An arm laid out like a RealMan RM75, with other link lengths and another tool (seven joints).
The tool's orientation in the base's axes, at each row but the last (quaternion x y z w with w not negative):
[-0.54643, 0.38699, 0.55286, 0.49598]
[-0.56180, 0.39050, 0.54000, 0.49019]
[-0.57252, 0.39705, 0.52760, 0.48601]
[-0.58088, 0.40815, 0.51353, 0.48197]
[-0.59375, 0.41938, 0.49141, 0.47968]
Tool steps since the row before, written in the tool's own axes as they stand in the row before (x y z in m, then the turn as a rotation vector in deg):
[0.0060, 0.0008, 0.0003, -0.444, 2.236, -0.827]
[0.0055, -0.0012, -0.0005, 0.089, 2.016, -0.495]
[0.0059, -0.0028, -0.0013, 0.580, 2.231, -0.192]
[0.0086, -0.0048, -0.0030, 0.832, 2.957, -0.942]
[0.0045, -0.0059, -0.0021, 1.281, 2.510, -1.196]
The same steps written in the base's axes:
[-0.0003, 0.0009, -0.0060, -2.029, -1.324, 0.098]
[0.0019, 0.0003, -0.0053, -1.831, -0.906, -0.380]
[0.0037, -0.0003, -0.0055, -2.042, -0.627, -0.887]
[0.0065, -0.0018, -0.0078, -2.558, -1.503, -1.232]
[0.0068, -0.0011, -0.0034, -2.005, -1.680, -1.590]

